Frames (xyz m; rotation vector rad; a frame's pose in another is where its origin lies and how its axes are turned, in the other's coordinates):
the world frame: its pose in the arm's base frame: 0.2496 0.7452 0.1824 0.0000 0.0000 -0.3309
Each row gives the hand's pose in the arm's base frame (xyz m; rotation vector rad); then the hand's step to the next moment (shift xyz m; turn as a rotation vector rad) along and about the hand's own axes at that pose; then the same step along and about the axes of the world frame.
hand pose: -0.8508 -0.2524 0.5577 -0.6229 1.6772 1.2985
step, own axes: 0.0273 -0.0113 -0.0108 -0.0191 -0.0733 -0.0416
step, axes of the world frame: -0.0037 -0.0121 -0.0288 0.0724 -0.0440 -0.0170
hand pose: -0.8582 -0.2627 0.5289 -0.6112 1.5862 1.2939
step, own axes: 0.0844 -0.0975 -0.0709 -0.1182 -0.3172 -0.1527
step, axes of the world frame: 0.0466 -0.0694 -0.1211 0.3304 -0.1644 -0.0411
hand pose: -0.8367 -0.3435 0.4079 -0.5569 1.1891 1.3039
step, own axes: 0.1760 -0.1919 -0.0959 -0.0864 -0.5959 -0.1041
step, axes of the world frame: 0.1276 -0.0149 -0.2460 0.5897 -0.0903 -0.1324
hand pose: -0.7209 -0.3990 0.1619 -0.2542 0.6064 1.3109
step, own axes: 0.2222 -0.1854 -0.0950 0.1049 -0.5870 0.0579
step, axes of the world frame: 0.1417 0.1414 -0.2295 0.5686 0.1580 -0.1034
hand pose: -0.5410 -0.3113 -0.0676 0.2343 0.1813 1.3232
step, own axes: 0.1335 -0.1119 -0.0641 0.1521 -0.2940 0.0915
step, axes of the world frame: 0.0776 0.1414 -0.0918 0.2925 0.1797 0.0086
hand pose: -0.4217 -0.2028 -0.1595 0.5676 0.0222 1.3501
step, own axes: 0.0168 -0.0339 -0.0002 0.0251 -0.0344 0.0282
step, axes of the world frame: 0.0291 0.0226 -0.0085 0.0414 0.0237 0.0184
